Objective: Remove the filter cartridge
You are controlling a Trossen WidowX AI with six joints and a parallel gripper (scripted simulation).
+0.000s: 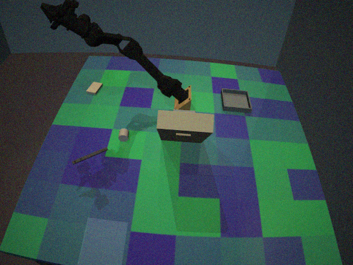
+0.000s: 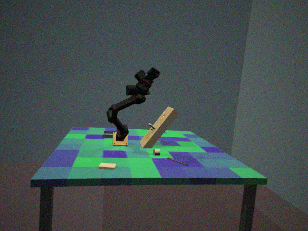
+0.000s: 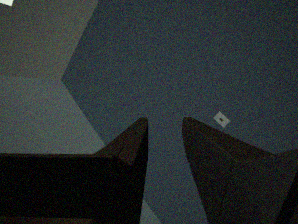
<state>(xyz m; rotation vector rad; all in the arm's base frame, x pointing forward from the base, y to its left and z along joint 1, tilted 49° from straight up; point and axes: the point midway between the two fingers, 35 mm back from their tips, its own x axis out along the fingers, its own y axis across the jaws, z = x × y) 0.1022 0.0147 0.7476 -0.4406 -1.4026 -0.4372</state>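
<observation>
My gripper tip is now 24 cm short of the beige round filter cartridge, 58 cm to the right of it and 35 cm above it. Round my gripper tip: flat beige block (21 cm behind, 8 cm to the left, 57 cm below); then beige service panel (19 cm ahead, 58 cm to the left, 42 cm below); then dark-walled tray (18 cm behind, 86 cm to the left, 57 cm below).
</observation>
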